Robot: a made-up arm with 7 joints.
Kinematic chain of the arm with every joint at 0, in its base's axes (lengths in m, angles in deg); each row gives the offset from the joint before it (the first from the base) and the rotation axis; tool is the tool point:
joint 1: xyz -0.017 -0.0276 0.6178 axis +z
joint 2: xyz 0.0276 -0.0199 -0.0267 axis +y
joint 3: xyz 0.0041 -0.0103 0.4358 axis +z
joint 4: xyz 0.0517 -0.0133 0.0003 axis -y
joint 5: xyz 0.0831 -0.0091 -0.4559 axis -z
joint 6: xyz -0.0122 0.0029 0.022 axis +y
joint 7: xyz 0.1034 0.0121 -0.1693 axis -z
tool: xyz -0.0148 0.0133 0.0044
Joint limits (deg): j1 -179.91..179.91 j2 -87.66..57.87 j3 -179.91..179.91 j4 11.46..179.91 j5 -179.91..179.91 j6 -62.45..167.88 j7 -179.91..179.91
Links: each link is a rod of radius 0.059 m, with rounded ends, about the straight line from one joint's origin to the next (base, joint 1, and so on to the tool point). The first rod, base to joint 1, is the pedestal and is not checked.
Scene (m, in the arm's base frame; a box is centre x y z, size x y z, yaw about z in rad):
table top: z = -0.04
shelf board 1: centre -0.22 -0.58 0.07 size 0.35 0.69 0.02 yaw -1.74
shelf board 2: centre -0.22 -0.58 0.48 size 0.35 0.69 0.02 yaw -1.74
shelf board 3: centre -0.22 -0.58 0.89 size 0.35 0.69 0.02 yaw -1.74
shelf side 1: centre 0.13 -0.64 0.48 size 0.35 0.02 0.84 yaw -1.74
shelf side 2: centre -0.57 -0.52 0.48 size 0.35 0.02 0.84 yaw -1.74
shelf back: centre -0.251 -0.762 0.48 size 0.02 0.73 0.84 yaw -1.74
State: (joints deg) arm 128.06 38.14 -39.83 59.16 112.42 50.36 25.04
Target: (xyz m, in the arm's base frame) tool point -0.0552 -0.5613 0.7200
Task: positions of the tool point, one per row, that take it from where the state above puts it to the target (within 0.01 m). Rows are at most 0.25 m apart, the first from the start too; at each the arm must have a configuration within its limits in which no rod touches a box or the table.
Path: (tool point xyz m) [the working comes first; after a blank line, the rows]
Joints at the target: 179.91 10.03 79.92 44.92 98.52 73.95 24.40
Straight joint move there: touches shelf side 2.

1: -0.2433 0.5956 0.3736
2: -0.3918 0.4333 0.3294
3: -0.4791 0.2376 0.3269
4: -0.4964 0.0388 0.3619
5: -0.4480 -0.1327 0.4258
6: -0.3495 -0.2528 0.5065
7: -0.2247 -0.3081 0.5903
8: -0.1001 -0.2981 0.6647
9: 0.0007 -0.2342 0.7200
10: -0.0116 -0.3539 0.6859
11: -0.0365 -0.4645 0.6794
12: -0.0552 -0.5613 0.7200

